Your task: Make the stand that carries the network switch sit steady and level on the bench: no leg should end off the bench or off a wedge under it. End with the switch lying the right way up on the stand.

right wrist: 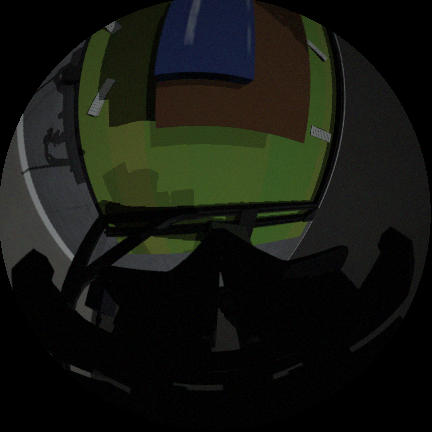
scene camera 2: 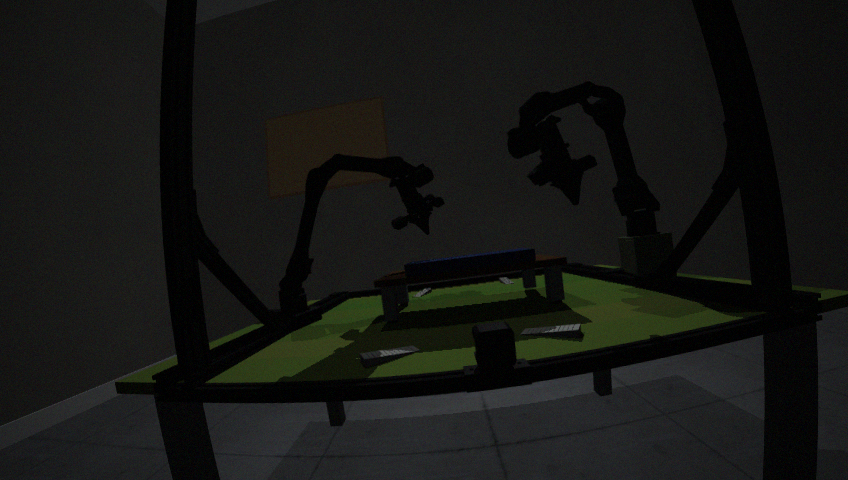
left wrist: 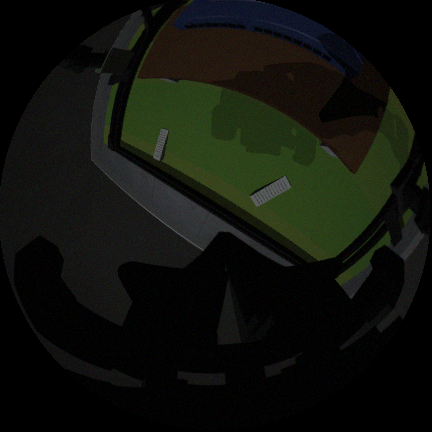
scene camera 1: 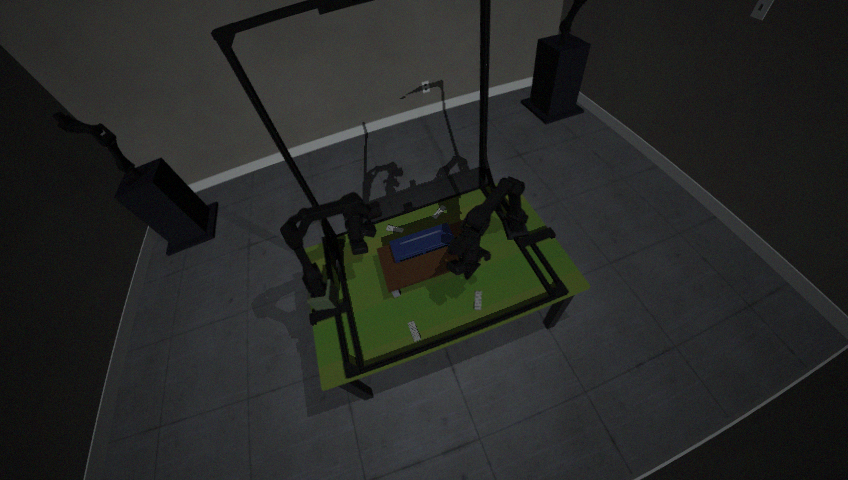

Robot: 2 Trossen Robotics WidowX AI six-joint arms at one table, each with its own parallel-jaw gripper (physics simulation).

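Pixels of known places: left gripper, fingertip midpoint: (scene camera 2: 428,234) (left wrist: 223,236) (scene camera 1: 466,279); right gripper, fingertip midpoint: (right wrist: 217,233) (scene camera 2: 576,204); left arm's base at its link origin: (scene camera 2: 294,311) (scene camera 1: 515,226); right arm's base at its link origin: (scene camera 2: 643,235) (scene camera 1: 318,290).
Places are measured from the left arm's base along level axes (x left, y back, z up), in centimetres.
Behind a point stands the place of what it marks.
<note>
A brown stand (scene camera 1: 413,271) @(z 6.8, x 20.5, y -51.8 cm) (scene camera 2: 554,283) @(z 1.2, x 5.5, y -65.1 cm) (left wrist: 241,52) @(z 6.8, x 17.6, y -44.2 cm) (right wrist: 229,104) @(z 6.8, x 13.9, y -63.1 cm) stands on the green bench (scene camera 1: 508,281) @(z -3.4, x 27.3, y -10.6 cm) (scene camera 2: 613,305) @(z -3.4, x -0.2, y -75.1 cm) (left wrist: 181,120) @(z -3.4, x 34.8, y -52.4 cm) (right wrist: 201,169) @(z -3.4, x 13.9, y -76.3 cm). A blue network switch (scene camera 1: 420,243) @(z 9.5, x 8.1, y -47.2 cm) (scene camera 2: 470,264) @(z 7.9, x 1.3, y -47.5 cm) (left wrist: 261,19) (right wrist: 205,40) @(z 9.5, x 8.3, y -55.4 cm) lies flat along its far side. A grey wedge (scene camera 1: 395,292) @(z 1.8, x 26.8, y -61.2 cm) pokes out under the stand's near left corner. My left gripper (scene camera 1: 468,273) @(z 17.2, x 33.9, y -30.7 cm) (scene camera 2: 424,229) @(z 17.2, x 33.9, y -30.7 cm) (left wrist: 223,236) @(z 17.2, x 33.9, y -30.7 cm) is shut and empty, hanging above the stand's right end. My right gripper (scene camera 1: 358,248) @(z 18.4, x 13.1, y -74.1 cm) (scene camera 2: 574,197) @(z 18.4, x 13.1, y -74.1 cm) (right wrist: 217,233) @(z 18.4, x 13.1, y -74.1 cm) is shut and empty, high beside the stand's left end.
Loose grey wedges lie on the bench: one (scene camera 1: 414,330) @(z -2.7, x 43.5, y -54.8 cm) (scene camera 2: 389,353) (left wrist: 160,144) @(z -2.7, x 43.5, y -54.7 cm) near the front edge, one (scene camera 1: 477,300) @(z -2.7, x 34.3, y -26.2 cm) (scene camera 2: 551,330) (left wrist: 271,191) @(z -2.8, x 33.9, y -25.7 cm) front right, and two behind the stand (scene camera 1: 394,229) @(z -2.7, x -12.4, y -60.7 cm) (scene camera 1: 440,210) @(z -2.6, x -20.3, y -35.1 cm). A black frame (scene camera 1: 451,335) @(z -1.5, x 48.4, y -39.8 cm) rims the bench. The scene is dim.
</note>
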